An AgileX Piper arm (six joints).
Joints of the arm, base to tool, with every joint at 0 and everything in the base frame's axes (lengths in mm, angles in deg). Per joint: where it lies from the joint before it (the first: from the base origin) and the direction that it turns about. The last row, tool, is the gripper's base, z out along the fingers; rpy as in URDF.
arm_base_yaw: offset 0 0 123 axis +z
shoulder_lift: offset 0 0 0 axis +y
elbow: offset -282.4 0 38.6 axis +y
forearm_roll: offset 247.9 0 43.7 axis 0.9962 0 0.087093
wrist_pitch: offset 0 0 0 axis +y
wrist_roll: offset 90.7 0 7.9 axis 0.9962 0 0.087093
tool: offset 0 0 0 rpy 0 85.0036 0
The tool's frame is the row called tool.
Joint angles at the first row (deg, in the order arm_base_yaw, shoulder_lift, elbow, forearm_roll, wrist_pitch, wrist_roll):
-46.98, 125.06, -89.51, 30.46, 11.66, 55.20
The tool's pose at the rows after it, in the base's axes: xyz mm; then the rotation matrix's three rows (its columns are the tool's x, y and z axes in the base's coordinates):
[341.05 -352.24 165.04], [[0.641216 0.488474 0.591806], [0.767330 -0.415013 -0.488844], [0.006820 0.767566 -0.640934]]
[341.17 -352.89 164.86], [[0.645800 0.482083 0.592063], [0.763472 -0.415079 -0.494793], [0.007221 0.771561 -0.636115]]
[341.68 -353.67 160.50], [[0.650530 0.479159 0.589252], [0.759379 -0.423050 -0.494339], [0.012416 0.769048 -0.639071]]
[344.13 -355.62 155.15], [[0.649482 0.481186 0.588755], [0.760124 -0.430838 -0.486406], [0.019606 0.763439 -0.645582]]
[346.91 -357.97 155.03], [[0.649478 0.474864 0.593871], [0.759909 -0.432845 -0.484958], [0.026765 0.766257 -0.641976]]
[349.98 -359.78 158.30], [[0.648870 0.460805 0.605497], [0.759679 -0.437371 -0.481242], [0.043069 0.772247 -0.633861]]
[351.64 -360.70 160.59], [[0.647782 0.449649 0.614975], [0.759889 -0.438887 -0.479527], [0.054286 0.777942 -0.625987]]
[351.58 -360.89 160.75], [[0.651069 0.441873 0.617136], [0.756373 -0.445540 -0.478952], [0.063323 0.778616 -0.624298]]
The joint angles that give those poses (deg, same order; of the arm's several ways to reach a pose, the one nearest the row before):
-46.98, 125.06, -89.51, 31.00, 11.10, 55.21
-46.98, 125.15, -89.51, 31.24, 10.59, 55.20
-46.98, 125.73, -89.58, 31.65, 10.27, 55.20
-46.98, 126.87, -90.50, 32.14, 10.68, 54.97
-46.98, 127.56, -91.69, 32.67, 11.04, 54.83
-46.98, 127.90, -92.97, 34.31, 11.71, 54.03
-47.00, 128.02, -93.59, 36.36, 11.95, 52.54
-47.05, 128.02, -93.59, 37.25, 11.95, 52.21

